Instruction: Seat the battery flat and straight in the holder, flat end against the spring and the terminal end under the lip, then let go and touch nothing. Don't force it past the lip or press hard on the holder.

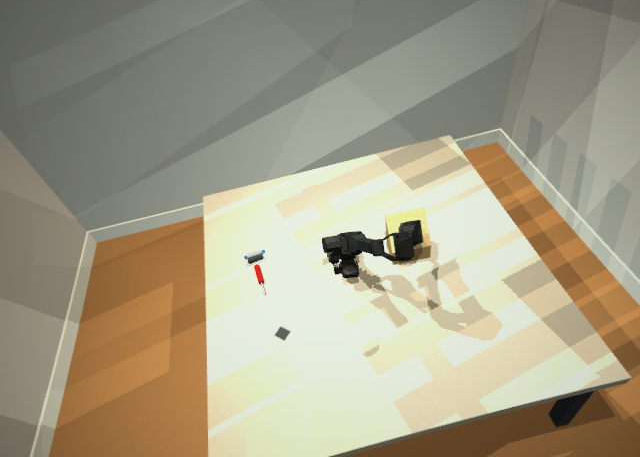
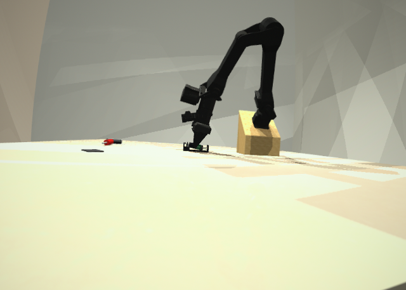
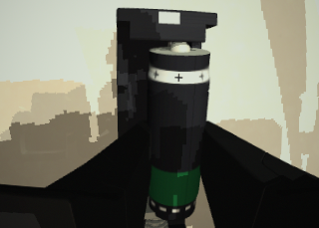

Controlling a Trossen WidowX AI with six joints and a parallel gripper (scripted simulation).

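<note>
The battery lies 1 cm above my gripper tip. From my gripper tip the other things lie so: red screwdriver (34 cm ahead).
</note>
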